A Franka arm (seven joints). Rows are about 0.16 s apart.
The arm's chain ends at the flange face. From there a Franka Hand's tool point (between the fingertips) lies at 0.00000 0.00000 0.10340 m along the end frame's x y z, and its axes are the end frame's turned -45 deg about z.
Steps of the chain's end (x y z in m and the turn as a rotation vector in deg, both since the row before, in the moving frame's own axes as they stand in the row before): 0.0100 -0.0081 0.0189 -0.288 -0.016 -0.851; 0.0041 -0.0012 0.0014 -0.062 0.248 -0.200; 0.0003 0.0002 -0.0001 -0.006 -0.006 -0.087; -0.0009 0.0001 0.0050 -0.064 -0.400 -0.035; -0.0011 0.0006 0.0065 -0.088 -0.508 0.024
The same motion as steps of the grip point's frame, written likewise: 0.0124 0.0017 0.0189 -0.192 -0.215 -0.851; 0.0040 0.0024 0.0014 -0.219 0.132 -0.200; 0.0001 0.0004 -0.0001 0.000 -0.008 -0.087; -0.0013 -0.0010 0.0050 0.238 -0.328 -0.035; -0.0020 -0.0009 0.0065 0.297 -0.421 0.024
